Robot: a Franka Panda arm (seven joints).
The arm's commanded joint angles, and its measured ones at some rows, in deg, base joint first. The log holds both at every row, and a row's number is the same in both.
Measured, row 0:
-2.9, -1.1, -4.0, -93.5, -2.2, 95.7, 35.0
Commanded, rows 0 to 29:
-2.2, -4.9, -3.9, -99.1, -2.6, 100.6, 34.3
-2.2, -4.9, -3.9, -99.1, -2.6, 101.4, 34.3
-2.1, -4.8, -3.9, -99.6, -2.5, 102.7, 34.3
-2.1, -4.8, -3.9, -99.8, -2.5, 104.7, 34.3
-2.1, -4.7, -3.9, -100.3, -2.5, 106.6, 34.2
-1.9, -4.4, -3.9, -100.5, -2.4, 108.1, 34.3
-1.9, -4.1, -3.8, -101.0, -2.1, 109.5, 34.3
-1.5, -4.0, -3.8, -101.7, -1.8, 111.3, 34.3
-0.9, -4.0, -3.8, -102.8, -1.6, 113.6, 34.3
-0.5, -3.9, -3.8, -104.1, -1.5, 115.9, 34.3
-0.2, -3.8, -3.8, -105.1, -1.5, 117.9, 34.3
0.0, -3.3, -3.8, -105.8, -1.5, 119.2, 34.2
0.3, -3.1, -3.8, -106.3, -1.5, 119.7, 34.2
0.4, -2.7, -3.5, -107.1, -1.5, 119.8, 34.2
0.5, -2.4, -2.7, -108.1, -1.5, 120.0, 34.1
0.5, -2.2, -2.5, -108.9, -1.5, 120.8, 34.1
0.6, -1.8, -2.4, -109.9, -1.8, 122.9, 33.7
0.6, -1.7, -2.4, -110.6, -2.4, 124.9, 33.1
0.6, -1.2, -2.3, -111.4, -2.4, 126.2, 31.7
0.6, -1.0, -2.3, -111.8, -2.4, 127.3, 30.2
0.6, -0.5, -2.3, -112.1, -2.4, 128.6, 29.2
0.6, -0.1, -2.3, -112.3, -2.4, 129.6, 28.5
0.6, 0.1, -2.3, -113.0, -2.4, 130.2, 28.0
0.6, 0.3, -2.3, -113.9, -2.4, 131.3, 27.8
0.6, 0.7, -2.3, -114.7, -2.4, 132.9, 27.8
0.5, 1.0, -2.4, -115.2, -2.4, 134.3, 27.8
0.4, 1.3, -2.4, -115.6, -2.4, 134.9, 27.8
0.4, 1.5, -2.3, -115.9, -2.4, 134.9, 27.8
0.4, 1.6, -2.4, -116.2, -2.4, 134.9, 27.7
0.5, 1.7, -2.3, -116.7, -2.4, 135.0, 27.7
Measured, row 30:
0.7, 1.8, -2.5, -115.2, -2.1, 133.5, 28.7
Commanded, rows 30 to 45:
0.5, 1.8, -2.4, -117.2, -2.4, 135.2, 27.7
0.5, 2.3, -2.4, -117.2, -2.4, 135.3, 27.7
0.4, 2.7, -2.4, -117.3, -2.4, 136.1, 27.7
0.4, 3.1, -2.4, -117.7, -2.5, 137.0, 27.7
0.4, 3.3, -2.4, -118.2, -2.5, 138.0, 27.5
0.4, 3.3, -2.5, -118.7, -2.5, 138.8, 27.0
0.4, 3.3, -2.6, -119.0, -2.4, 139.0, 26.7
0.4, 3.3, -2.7, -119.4, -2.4, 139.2, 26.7
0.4, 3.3, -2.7, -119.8, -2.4, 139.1, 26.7
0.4, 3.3, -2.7, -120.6, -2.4, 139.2, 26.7
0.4, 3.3, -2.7, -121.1, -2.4, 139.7, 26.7
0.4, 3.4, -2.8, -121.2, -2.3, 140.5, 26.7
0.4, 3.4, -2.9, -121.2, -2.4, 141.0, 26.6
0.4, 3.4, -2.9, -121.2, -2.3, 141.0, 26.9
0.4, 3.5, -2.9, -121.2, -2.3, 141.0, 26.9
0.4, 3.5, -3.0, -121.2, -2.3, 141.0, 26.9
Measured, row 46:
0.5, 3.9, -2.8, -120.2, -2.1, 139.6, 27.9
